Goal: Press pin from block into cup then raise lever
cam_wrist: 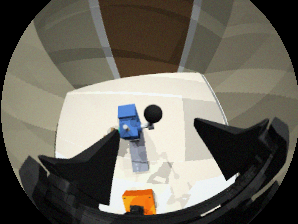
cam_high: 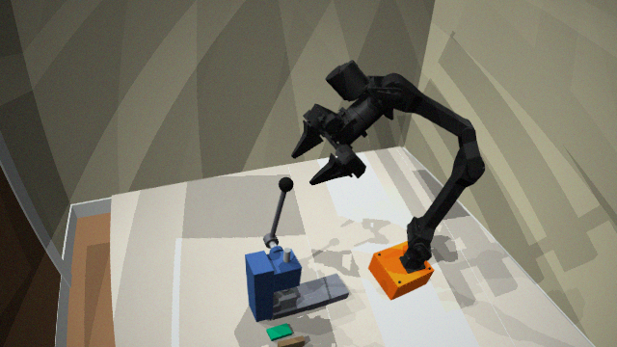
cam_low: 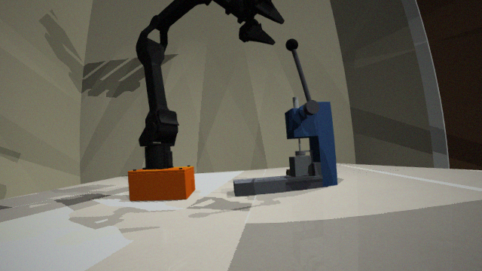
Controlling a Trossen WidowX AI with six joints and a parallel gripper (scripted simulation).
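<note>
Now: gripper tip 11 cm above the dark lever, 4 cm short of it and 2 cm to the right of it. Round my gripper tip: round pin: 31 cm below, 8 cm to the left, 4 cm ahead; punch: 23 cm below, 8 cm to the left, 4 cm ahead; green tile: 37 cm below, 17 cm to the left, 7 cm ahead.
</note>
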